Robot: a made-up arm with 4 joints.
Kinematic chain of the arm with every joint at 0, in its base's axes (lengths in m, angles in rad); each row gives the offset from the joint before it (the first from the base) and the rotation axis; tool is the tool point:
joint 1: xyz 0 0 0.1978 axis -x
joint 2: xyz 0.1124 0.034 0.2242 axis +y
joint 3: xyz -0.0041 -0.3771 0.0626 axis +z
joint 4: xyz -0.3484 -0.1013 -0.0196 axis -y
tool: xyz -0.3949 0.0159 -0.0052
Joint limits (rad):
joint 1: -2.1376..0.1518
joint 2: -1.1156..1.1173
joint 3: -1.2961..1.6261
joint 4: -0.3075..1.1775
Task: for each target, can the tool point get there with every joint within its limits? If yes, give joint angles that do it. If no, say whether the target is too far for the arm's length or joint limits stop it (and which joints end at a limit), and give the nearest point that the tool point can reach.
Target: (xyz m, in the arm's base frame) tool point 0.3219 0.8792 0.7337
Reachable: no: joint limits stop it (at a limit: joint 1, joint 2, joint 3, joint 4) | nearest point 0.1299 0.4119 0.6891 | short by 0.507 m
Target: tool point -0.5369 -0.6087 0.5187
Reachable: yes | joints -0.1054 0.5146 0.2171 0.5906
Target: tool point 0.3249 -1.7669 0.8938
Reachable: no: too far | nearest point 0.1549 -1.0722 0.6202 | short by 0.766 m
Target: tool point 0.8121 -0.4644 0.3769
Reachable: no: joint limits stop it (at a limit: joint 1, joint 3, joint 4) | nearest point 0.4491 -0.7976 0.4895 | short by 0.505 m
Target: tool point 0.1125 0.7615 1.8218
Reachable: no: too far | nearest point -0.0183 0.1769 1.0328 | short by 0.991 m
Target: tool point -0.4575 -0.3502 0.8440
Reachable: yes | joints -0.1027 0.8168 -0.2037 0.3691
